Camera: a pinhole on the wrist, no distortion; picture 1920 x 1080 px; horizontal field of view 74.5 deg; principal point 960.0 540.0 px. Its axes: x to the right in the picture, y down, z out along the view. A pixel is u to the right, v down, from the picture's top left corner.
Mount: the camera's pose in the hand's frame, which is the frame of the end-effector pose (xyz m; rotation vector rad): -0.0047 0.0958 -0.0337 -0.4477 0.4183 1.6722
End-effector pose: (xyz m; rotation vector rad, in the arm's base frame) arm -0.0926 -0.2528 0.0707 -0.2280 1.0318 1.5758
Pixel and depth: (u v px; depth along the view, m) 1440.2 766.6 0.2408
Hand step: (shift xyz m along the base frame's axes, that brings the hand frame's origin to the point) -0.1833 0.0590 0.2621
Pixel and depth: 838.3 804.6 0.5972
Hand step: -0.0506 0.2780 0.5628
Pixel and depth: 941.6 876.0 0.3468
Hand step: -0.0863 0.1280 0.3560
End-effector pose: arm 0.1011 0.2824 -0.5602 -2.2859 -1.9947 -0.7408
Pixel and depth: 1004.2 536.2 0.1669
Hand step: 0.2097 -0.0139 -0.0455
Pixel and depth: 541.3 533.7 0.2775
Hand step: 0.2344 0.0440 -0.1791
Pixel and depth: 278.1 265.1 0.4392
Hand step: 0.2876 0.2122 -0.3373
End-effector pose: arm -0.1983 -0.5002 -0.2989 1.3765 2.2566 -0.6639
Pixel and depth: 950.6 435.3 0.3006
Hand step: 0.2469 -0.0300 -0.2277
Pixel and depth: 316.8 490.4 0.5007
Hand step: 0.1685 -0.2409 -0.4587
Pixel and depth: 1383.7 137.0 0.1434
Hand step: 0.1898 0.0672 -0.1052
